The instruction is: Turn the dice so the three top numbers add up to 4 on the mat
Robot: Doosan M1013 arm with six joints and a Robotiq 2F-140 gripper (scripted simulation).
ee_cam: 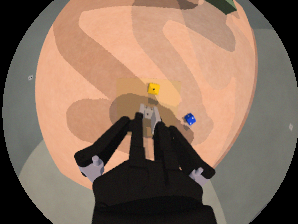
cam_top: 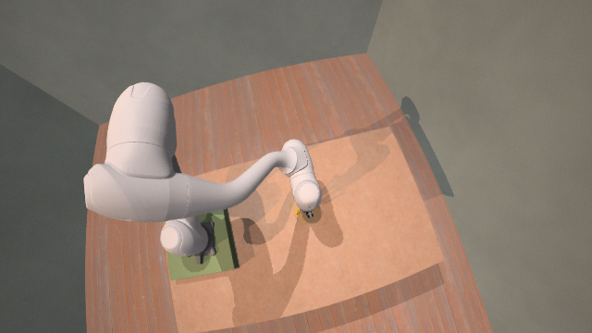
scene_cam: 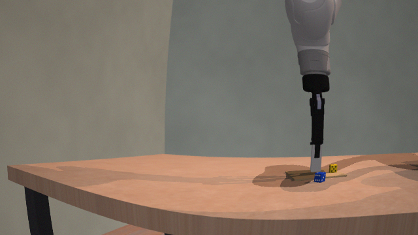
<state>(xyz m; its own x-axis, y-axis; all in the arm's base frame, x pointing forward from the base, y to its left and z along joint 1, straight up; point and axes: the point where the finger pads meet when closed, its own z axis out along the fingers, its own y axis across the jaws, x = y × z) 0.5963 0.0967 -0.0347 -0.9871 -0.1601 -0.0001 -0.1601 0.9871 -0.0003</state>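
The white die is 20 mm below my hand. Round my hand: yellow die 50 mm behind, 10 mm to the right, 30 mm below; tan mat 40 mm below; blue die 20 mm behind, 100 mm to the left, 30 mm below.
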